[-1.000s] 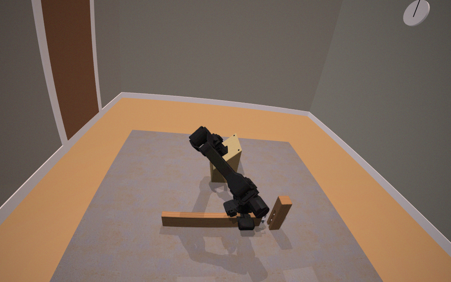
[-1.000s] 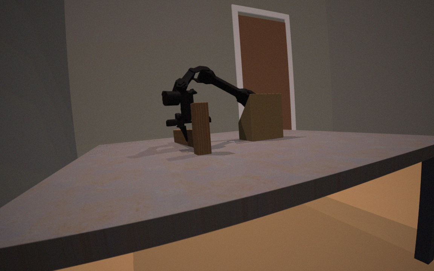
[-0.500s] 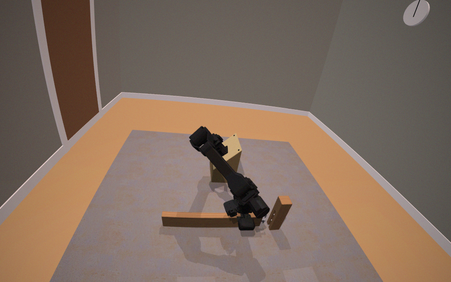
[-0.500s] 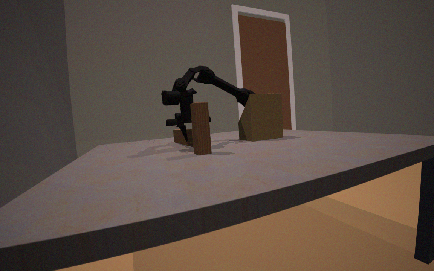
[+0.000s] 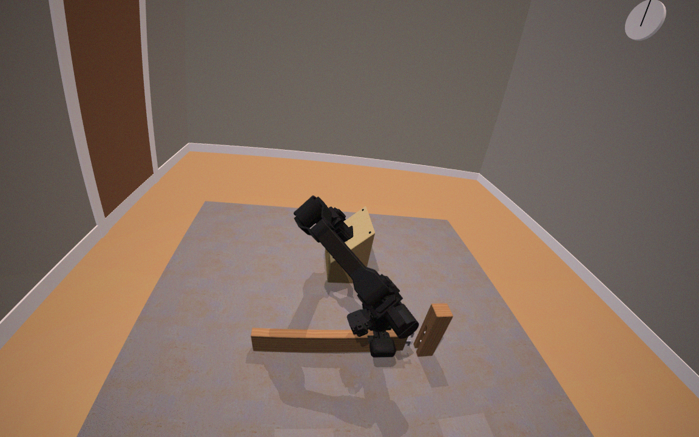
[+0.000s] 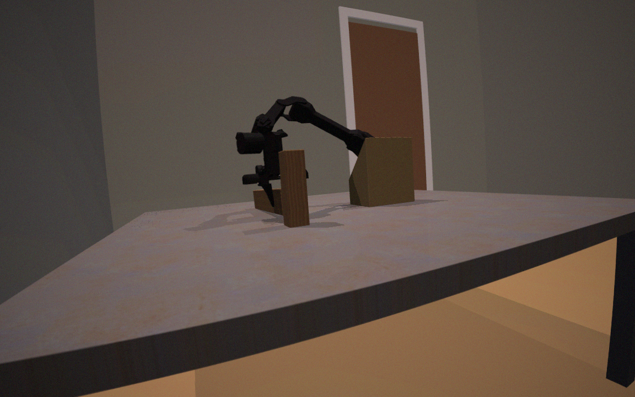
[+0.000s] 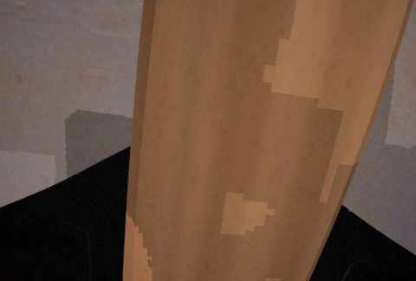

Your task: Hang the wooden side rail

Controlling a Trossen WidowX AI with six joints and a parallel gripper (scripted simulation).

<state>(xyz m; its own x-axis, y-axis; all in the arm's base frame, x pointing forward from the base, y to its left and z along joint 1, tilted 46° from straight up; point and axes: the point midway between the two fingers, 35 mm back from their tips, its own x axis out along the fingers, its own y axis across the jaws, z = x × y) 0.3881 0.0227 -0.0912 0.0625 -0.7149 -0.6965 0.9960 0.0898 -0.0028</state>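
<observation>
The headboard post is 10 mm behind my gripper tip, 170 mm to the left of it and 60 mm above it.
</observation>
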